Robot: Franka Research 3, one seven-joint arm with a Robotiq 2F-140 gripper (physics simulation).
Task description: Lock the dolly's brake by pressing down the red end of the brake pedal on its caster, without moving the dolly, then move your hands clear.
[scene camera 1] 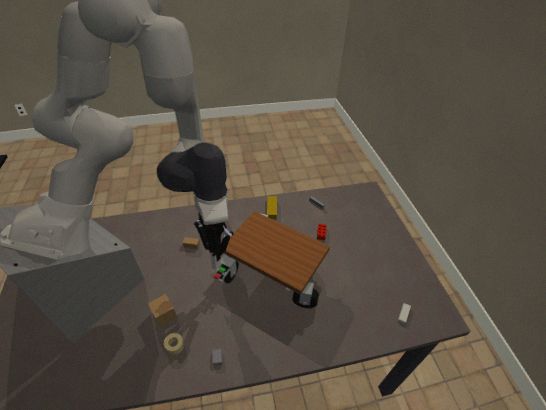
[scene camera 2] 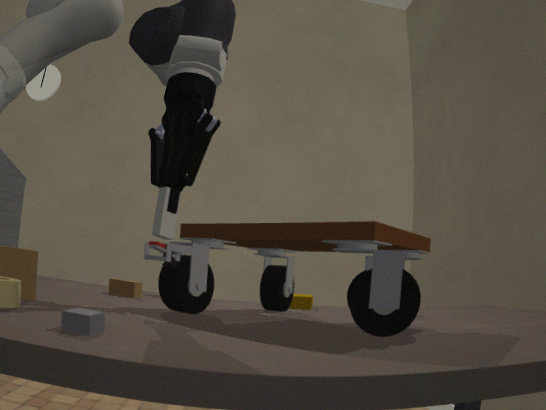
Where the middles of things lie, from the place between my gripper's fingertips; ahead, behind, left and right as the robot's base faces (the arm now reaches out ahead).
Labels:
Right now the dolly (scene camera 2: 384,299) is 180 mm ahead of my hand, 40 mm to the left of it and 40 mm below it. Also, from my hand: grey block (scene camera 2: 82,321): 260 mm to the right, 90 mm below, 20 mm behind.

